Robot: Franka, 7 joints.
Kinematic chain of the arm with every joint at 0, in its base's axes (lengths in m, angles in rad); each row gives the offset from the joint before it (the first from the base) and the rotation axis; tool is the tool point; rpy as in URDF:
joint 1: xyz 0 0 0.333 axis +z
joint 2: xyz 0 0 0 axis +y
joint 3: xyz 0 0 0.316 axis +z
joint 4: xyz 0.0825 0 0 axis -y
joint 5: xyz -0.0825 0 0.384 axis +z
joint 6: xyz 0 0 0 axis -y
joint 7: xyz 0.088 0 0 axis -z
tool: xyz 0 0 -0.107 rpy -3.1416 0 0
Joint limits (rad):
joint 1: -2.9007..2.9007
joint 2: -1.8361..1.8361
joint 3: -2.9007..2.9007
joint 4: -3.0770..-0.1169
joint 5: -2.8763..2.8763
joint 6: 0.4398..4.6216
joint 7: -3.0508..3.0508
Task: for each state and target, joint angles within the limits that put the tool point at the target. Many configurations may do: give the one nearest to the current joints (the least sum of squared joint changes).
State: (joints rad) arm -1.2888 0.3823 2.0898 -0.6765 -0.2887 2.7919 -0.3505
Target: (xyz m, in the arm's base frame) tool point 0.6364 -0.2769 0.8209
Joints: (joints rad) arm -0.9488 0.9807 1.7507 -0.7796 -0.2528 2.7136 -0.3505
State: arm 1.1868 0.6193 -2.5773 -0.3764 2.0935 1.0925 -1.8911
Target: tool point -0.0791 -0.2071 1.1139
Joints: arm 0.6133 -0.0620 -2.9007 -0.5137 2.3246 1.3955 -1.8911
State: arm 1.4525 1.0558 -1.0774 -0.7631 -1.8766 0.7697 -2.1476
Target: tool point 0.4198 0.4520 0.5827
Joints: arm 1.3755 1.0698 -1.0747 -0.9889 -1.7161 0.4634 -2.1476
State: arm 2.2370 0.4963 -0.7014 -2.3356 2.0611 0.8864 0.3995
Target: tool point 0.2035 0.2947 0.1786
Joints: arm 1.8267 0.6371 -1.0952 -2.7323 2.0259 0.9290 0.3995
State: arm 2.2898 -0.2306 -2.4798 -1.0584 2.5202 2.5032 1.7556
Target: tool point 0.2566 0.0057 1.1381
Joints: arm 2.2891 0.1888 -2.5754 -0.7267 2.5189 2.4723 1.7556
